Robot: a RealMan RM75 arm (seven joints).
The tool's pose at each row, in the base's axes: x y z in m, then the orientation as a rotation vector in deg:
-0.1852, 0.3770, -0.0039, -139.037, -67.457, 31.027
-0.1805, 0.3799, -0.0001, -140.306, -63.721, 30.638
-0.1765, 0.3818, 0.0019, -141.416, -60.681, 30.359
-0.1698, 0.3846, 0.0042, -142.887, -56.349, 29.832
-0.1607, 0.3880, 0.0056, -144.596, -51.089, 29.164
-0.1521, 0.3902, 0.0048, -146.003, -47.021, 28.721
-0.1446, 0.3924, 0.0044, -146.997, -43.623, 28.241
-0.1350, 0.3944, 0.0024, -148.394, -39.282, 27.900
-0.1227, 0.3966, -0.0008, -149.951, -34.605, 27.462
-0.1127, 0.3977, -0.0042, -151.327, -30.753, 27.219
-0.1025, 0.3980, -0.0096, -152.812, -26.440, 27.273
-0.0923, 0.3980, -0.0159, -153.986, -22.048, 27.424
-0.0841, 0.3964, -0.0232, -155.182, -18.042, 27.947
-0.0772, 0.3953, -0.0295, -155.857, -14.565, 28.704
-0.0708, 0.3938, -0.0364, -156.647, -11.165, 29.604
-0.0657, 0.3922, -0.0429, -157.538, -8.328, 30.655
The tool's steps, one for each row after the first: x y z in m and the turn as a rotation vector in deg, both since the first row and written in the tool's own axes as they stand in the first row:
0.0044, -0.0005, -0.0051, 0.608, 1.121, 2.552
0.0078, 0.0000, -0.0084, 0.990, 1.968, 4.690
0.0135, 0.0017, -0.0132, 1.520, 3.248, 7.696
0.0212, 0.0049, -0.0183, 2.089, 4.778, 11.354
0.0281, 0.0097, -0.0216, 2.365, 5.844, 14.261
0.0342, 0.0135, -0.0246, 2.665, 6.820, 16.618
0.0416, 0.0196, -0.0273, 2.893, 7.805, 19.746
0.0510, 0.0280, -0.0303, 2.967, 8.847, 23.149
0.0582, 0.0355, -0.0322, 2.873, 9.553, 26.019
0.0652, 0.0447, -0.0326, 2.775, 10.079, 29.270
0.0721, 0.0545, -0.0323, 2.890, 10.584, 32.491
0.0768, 0.0644, -0.0305, 2.854, 10.694, 35.534
0.0809, 0.0727, -0.0287, 3.133, 10.640, 38.109
0.0846, 0.0811, -0.0263, 3.246, 10.406, 40.694
0.0873, 0.0886, -0.0236, 3.118, 9.906, 42.959

